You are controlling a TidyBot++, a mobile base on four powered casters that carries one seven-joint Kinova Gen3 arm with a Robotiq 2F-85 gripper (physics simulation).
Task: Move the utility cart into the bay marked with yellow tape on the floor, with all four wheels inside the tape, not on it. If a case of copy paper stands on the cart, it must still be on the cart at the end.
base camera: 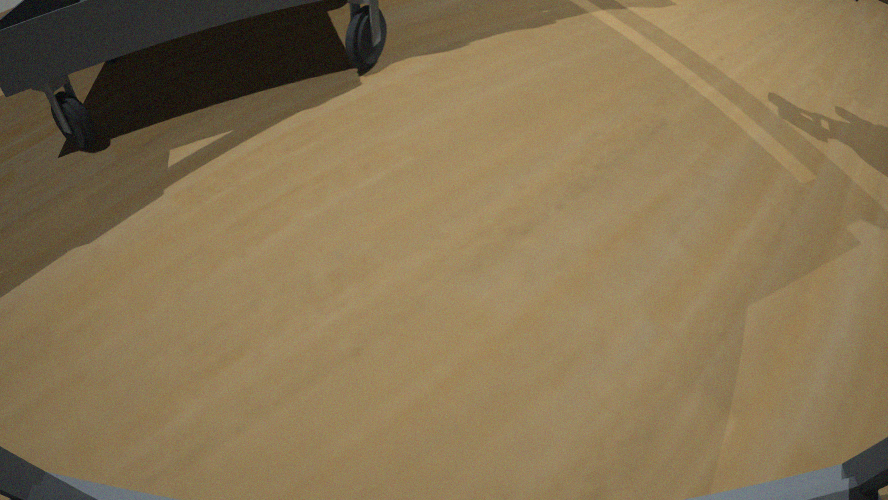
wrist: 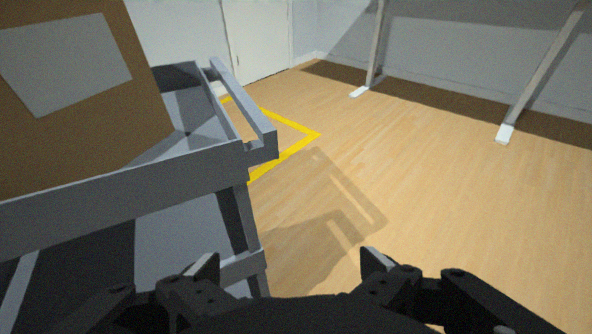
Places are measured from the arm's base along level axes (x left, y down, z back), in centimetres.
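Where they show: gripper, fingertip midpoint: (wrist: 290, 265).
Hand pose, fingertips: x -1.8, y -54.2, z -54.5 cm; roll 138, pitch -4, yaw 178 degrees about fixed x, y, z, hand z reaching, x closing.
Each offset is from my fingertips to the centre of the thing. "spot": to the spot under its first point. Level surfaces: height alone.
The grey utility cart (base camera: 186, 34) (wrist: 200, 172) stands at the left in the wrist view and at the upper left in the base view, where two of its wheels show. Its push handle @(spot: dy +7.6, dx +5.5, dz -39.1 cm) (wrist: 245, 102) is on its right side. A brown case of copy paper @(dy +0.7, dx +39.9, dz -34.5 cm) (wrist: 85, 145) with a pale label stands on the top shelf. The yellow tape (wrist: 292, 145) marks a bay on the floor behind the cart; the cart hides much of it. My gripper (wrist: 290, 265) is open and empty, at the near side of the cart, just right of its near corner post in the wrist view.
A white door (wrist: 260, 40) and a pale wall (wrist: 175, 30) stand at the back. Two legs (wrist: 376, 45) (wrist: 542, 70) of a table or frame stand on the floor at the right, near the right wall. Shadows of the cart and arm lie on the wooden floor @(dy +93.9 cm) (base camera: 434, 279) (wrist: 440, 190).
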